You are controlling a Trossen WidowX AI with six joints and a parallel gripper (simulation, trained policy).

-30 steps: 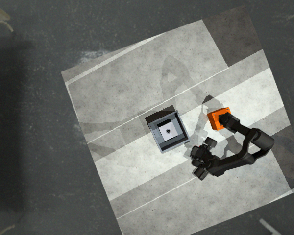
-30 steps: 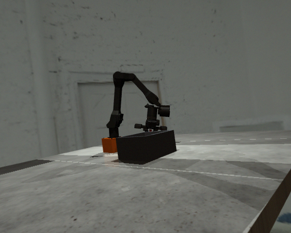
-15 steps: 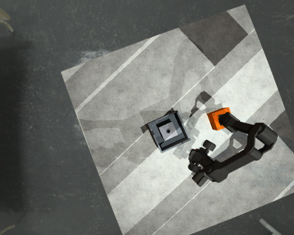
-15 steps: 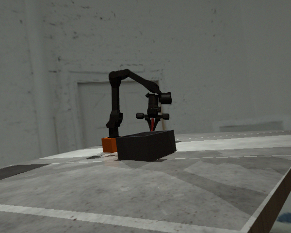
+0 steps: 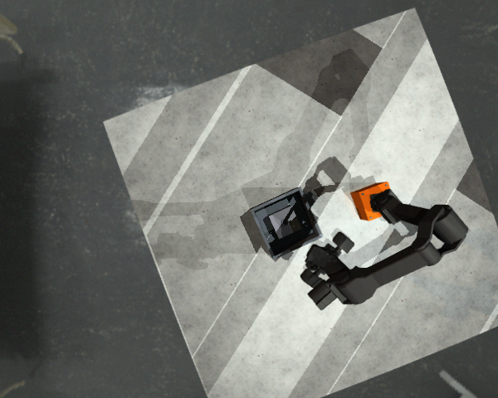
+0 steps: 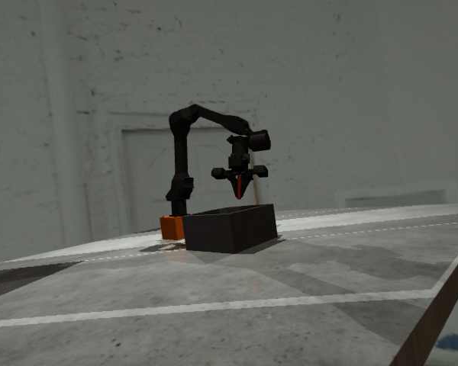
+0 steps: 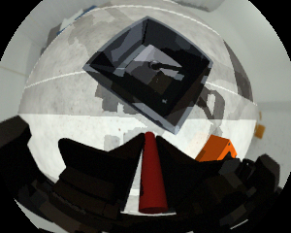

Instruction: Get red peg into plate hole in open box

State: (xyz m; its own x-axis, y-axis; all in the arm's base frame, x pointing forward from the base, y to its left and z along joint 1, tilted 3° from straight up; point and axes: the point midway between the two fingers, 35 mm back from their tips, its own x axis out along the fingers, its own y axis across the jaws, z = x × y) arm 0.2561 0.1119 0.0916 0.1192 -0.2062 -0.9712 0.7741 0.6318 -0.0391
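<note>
Right now my gripper tip is 1 cm to the right of the red peg and 3 cm below it. Also, from my gripper tip: grey plate (8 cm ahead, 10 cm to the right, 8 cm below); dark box (8 cm ahead, 10 cm to the right, 10 cm below).
</note>
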